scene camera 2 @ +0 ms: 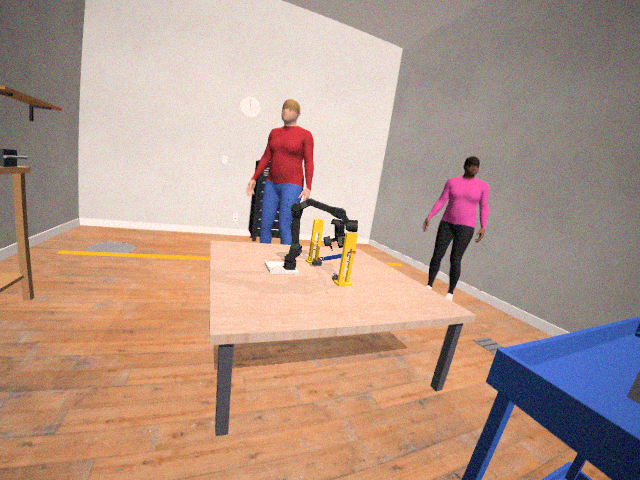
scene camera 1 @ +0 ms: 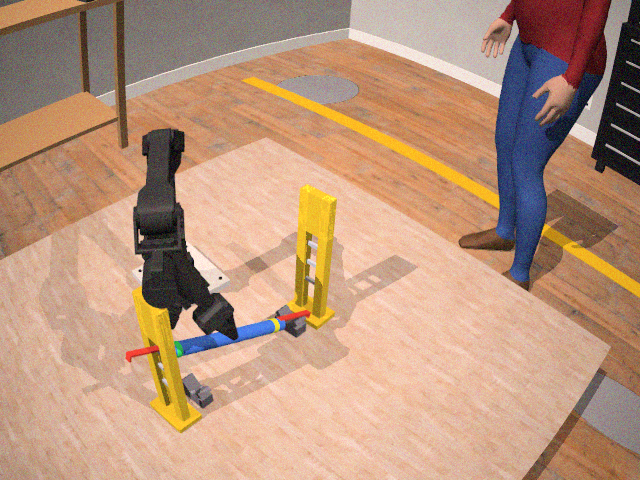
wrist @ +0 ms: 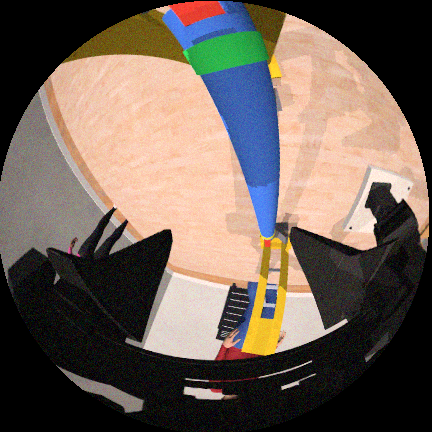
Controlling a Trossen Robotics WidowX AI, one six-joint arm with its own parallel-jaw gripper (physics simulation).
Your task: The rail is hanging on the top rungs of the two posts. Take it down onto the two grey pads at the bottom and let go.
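Places are measured from the arm's base along level axes (x ahead, y left, z up), in metres.
Where they show: gripper, fingertip midpoint: (scene camera 2: 339,249) (scene camera 1: 225,326) (wrist: 233,234); arm's base, link origin: (scene camera 2: 289,268) (wrist: 377,194).
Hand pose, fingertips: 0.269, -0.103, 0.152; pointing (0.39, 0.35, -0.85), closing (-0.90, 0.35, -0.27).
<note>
Things, the pixels of their top centre, and the offset from my fingertips, as dx, dy, dz. "*": a spot on its surface instead. Level surfaces: height alone.
- far yellow post, surface spot: (scene camera 1: 316,212) (wrist: 257,339) (scene camera 2: 319,225) * -0.012, +0.257, +0.097
- far grey pad, top centre: (scene camera 1: 290,312) (wrist: 275,240) (scene camera 2: 317,258) -0.020, +0.205, -0.126
- wooden table, surface height: dz -0.170
The blue rail (scene camera 1: 253,331) (scene camera 2: 331,256) (wrist: 250,120) slopes. Its near red end passes through the near yellow post (scene camera 1: 154,325) (scene camera 2: 350,242), around top-rung height. Its far red end is low beside the far yellow post (scene camera 1: 316,212) (scene camera 2: 317,227) (wrist: 260,342), below that post's rungs, close to the far grey pad (scene camera 1: 296,326) (scene camera 2: 316,262); contact is unclear. The near grey pad (scene camera 1: 196,390) (scene camera 2: 334,277) stands by the near post's foot. My gripper (scene camera 1: 204,331) (scene camera 2: 334,244) (wrist: 233,234) is open and empty, above the rail nearer its green-banded end, fingers spread to either side.
The wooden table (scene camera 1: 439,361) (scene camera 2: 289,310) carries the posts and the arm's white base plate (scene camera 1: 209,268) (scene camera 2: 273,267) (wrist: 360,200). A person in red (scene camera 1: 558,31) (scene camera 2: 290,155) stands beyond the table. A blue cart (scene camera 2: 578,372) is at the lower right in scene camera 2.
</note>
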